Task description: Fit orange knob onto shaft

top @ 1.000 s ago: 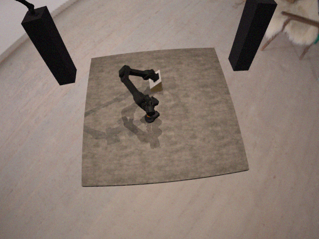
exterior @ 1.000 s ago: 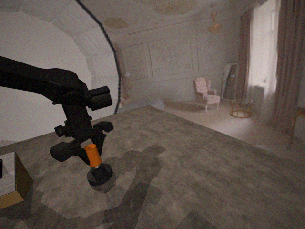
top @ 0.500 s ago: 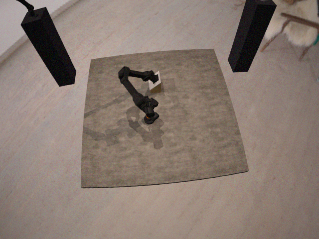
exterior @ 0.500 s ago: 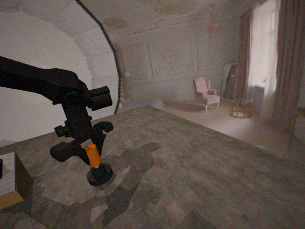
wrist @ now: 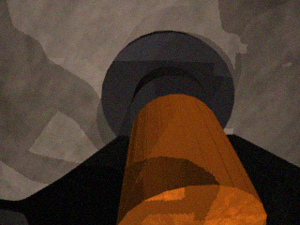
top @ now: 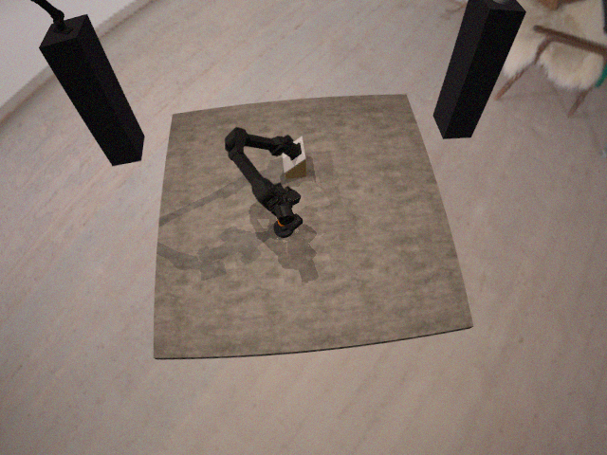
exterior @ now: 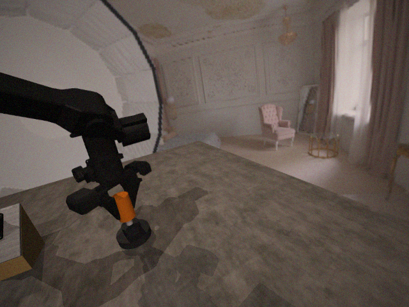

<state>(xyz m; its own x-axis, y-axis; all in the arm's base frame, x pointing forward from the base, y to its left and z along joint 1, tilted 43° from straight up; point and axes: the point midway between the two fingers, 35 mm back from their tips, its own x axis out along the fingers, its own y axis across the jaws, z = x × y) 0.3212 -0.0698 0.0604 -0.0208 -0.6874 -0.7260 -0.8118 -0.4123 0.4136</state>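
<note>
My gripper tip is now 30 mm below the orange knob. Also, from my gripper tip: black round pedestal: 40 mm below.
</note>
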